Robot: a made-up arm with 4 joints.
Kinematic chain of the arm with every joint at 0, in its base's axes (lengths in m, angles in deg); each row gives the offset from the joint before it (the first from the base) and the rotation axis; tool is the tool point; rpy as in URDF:
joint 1: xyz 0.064 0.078 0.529 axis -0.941 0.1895 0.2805
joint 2: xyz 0 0.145 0.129 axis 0.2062 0.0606 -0.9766
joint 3: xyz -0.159 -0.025 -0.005 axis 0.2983 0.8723 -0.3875
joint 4: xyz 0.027 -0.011 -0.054 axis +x
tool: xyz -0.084 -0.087 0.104 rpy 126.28 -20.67 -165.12
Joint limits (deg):
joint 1: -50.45..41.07
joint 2: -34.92..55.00
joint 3: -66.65..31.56
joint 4: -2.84..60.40
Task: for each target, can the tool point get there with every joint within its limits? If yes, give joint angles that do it. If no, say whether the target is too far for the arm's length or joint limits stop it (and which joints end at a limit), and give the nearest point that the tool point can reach.
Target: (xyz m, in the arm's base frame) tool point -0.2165 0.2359 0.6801
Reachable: yes | joints -26.44 38.11 23.50 41.34
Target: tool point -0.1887 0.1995 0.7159
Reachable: yes | joints -21.99 38.01 -12.35 10.01
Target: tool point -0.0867 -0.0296 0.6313
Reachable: yes | joints -25.93 -21.28 -33.53 17.07
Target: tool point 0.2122 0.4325 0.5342
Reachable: no: joint limits stop it (at a limit: joint 1, joint 2, joint 3, joint 4) | nearest point 0.1146 0.1258 0.6633 | short by 0.347 m
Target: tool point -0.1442 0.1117 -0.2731
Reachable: no: too far | nearest point -0.0905 -0.0228 0.4759 | short by 0.763 m
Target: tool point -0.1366 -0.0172 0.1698
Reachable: no: joint limits stop it (at a limit: joint 1, joint 2, joint 4) | nearest point -0.0957 -0.0261 0.4759 | short by 0.309 m
